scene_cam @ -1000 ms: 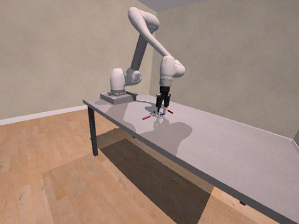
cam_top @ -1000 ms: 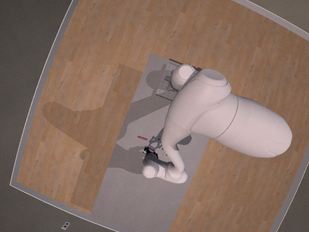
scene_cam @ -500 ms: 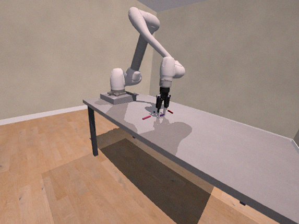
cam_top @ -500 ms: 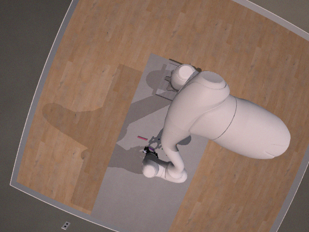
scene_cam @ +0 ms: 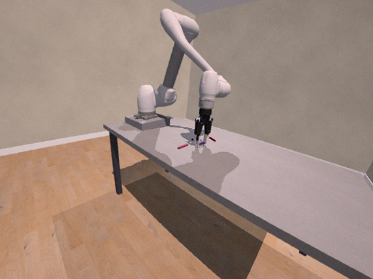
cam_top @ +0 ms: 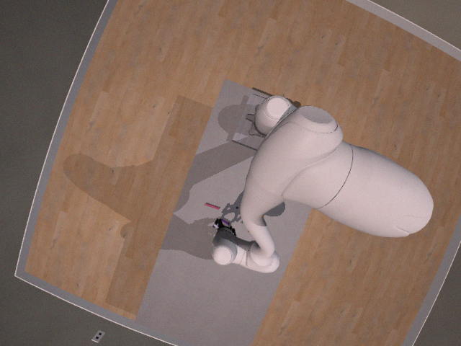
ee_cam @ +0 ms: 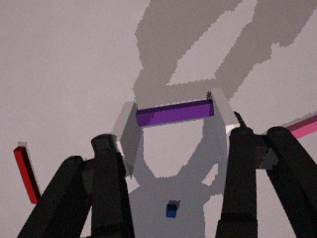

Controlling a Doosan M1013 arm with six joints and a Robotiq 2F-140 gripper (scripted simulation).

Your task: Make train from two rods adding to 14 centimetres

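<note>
The green rod lies 14 cm to the left of my hand, 4 cm below it and 4 cm behind it. Round my hand: purple rod: 3 cm below; then pink rod: 10 cm to the right, 7 cm behind, 4 cm below; then small blue rod: 10 cm behind, 5 cm to the left, 4 cm below.
</note>
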